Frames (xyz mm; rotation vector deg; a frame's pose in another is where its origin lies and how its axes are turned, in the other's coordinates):
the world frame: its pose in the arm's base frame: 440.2 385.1 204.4 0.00 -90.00 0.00
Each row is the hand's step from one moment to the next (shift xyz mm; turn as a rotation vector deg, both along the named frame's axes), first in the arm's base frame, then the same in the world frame.
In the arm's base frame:
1: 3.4 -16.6 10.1 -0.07 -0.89 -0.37
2: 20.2 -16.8 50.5 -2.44 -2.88 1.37
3: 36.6 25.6 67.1 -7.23 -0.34 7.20
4: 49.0 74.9 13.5 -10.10 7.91 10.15
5: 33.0 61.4 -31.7 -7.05 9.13 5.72
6: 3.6 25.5 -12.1 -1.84 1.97 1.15
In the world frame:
1: 10.1 -16.6 -3.4 -0.37 -0.89 0.07
2: 50.5 -16.8 -20.2 1.37 -2.88 2.44
3: 67.1 25.6 -36.6 7.20 -0.34 7.23
4: 13.5 74.9 -49.0 10.15 7.91 10.10
5: -31.7 61.4 -33.0 5.72 9.13 7.05
6: -12.1 25.5 -3.6 1.15 1.97 1.84

